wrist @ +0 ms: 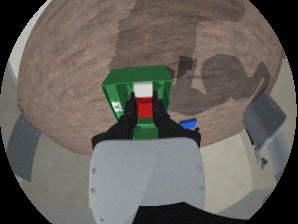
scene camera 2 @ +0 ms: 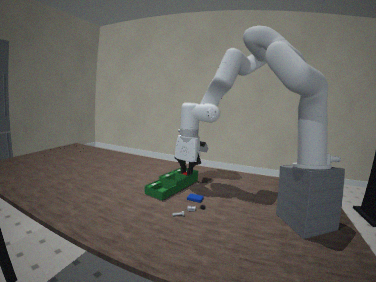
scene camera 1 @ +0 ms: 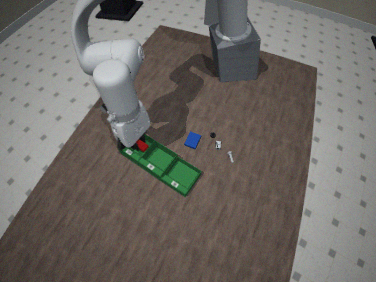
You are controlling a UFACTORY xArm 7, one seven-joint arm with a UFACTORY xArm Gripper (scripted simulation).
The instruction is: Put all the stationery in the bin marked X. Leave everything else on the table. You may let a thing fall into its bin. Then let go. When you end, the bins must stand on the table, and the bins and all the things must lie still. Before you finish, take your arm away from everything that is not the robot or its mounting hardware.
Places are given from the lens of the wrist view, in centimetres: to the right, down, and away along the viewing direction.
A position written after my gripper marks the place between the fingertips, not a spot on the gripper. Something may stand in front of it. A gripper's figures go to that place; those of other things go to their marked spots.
my gripper [wrist: 144, 98]: -1, -2, 14
green three-part bin tray [wrist: 117, 77]: -4, -4, 10
